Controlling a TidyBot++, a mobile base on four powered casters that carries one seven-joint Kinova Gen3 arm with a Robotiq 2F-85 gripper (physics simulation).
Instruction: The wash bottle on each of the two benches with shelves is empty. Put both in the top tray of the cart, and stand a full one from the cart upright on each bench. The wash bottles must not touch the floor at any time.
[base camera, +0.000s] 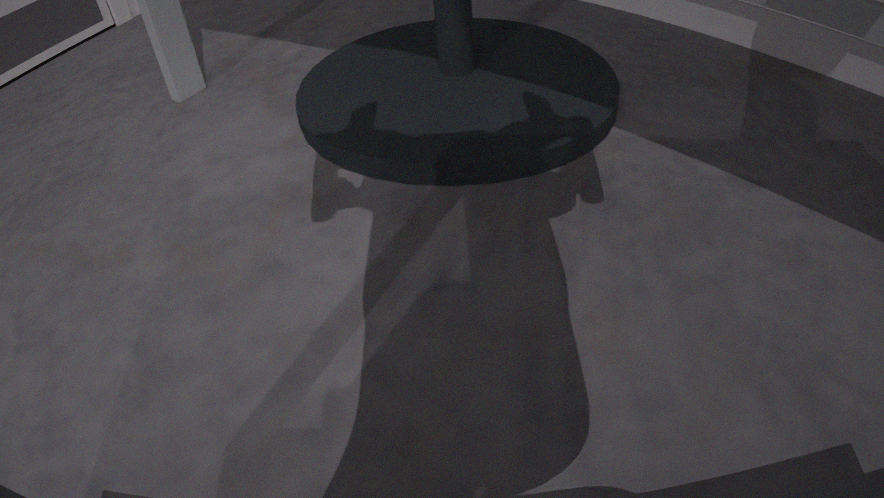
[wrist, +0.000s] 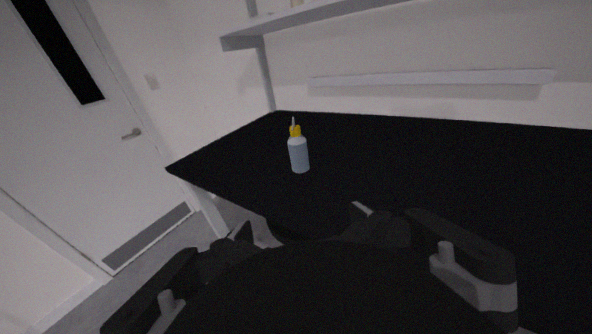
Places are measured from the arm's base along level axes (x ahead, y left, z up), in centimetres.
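Where they show: gripper, fingertip midpoint: (wrist: 301, 222).
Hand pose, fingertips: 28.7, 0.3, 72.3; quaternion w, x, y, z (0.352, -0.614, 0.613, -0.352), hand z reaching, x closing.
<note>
Things, the pixels of their centre, and the offset from my fingertips, as dx, dy, dz. "spot": a spot on its surface instead. Level surfaces: height alone.
- wash bottle, body centre: (wrist: 297, 146) +38.6, -2.0, -11.9
- black bench top, its level: dz -20.6
- shelf, its level: dz +23.2
- round dark pedestal base, body centre: (base camera: 457, 78) +47.9, -1.6, -110.5
- pale leg, surface spot: (base camera: 173, 55) spot: +57.6, +45.8, -103.0
A wash bottle (wrist: 299, 154) with a yellow cap, an upright pale nozzle and a light-blue body stands upright on the black bench top (wrist: 425, 155), towards its left end in the wrist view. A shelf (wrist: 310, 19) runs above this bench. My gripper (wrist: 301, 222) is open and empty. It is on the near side of the bottle and apart from it. The cart, the other bench and the other wash bottles do not show in these views.
A round dark pedestal base (base camera: 371, 80) with a post (base camera: 453, 37) stands on the floor ahead of my base. A pale leg (base camera: 173, 55) stands to its left. A door (wrist: 75, 165) is left of the bench, and a rail (wrist: 430, 77) runs along the back wall.
</note>
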